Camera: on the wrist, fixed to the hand. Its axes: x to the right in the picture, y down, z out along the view.
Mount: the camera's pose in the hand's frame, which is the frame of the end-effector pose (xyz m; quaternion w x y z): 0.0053 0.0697 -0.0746 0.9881 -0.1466 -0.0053 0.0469
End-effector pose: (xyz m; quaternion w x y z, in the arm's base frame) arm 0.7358 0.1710 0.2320 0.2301 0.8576 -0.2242 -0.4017
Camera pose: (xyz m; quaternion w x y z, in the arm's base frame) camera 0.7840 0.1287 0.3116 0.3707 0.8010 -0.2041 -0.4235
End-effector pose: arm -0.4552 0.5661 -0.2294 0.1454 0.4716 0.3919 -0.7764
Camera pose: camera -0.3703 0.5772 -0.2852 0.2513 0.4589 0.4782 -0.7054
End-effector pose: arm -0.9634 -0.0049 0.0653 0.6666 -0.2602 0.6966 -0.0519
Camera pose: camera -1.0550 0.0322 0.0392 0.6266 -0.3224 0.7046 0.0835
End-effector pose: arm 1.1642 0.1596 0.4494 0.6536 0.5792 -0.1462 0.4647
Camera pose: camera 1.0869 0.2214 0.4752 0.7081 0.4721 -0.2432 0.4653
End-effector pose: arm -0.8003 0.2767 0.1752 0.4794 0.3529 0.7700 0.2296
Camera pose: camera -0.8465 0.3246 0.2528 0.5187 0.3157 0.7081 0.3604
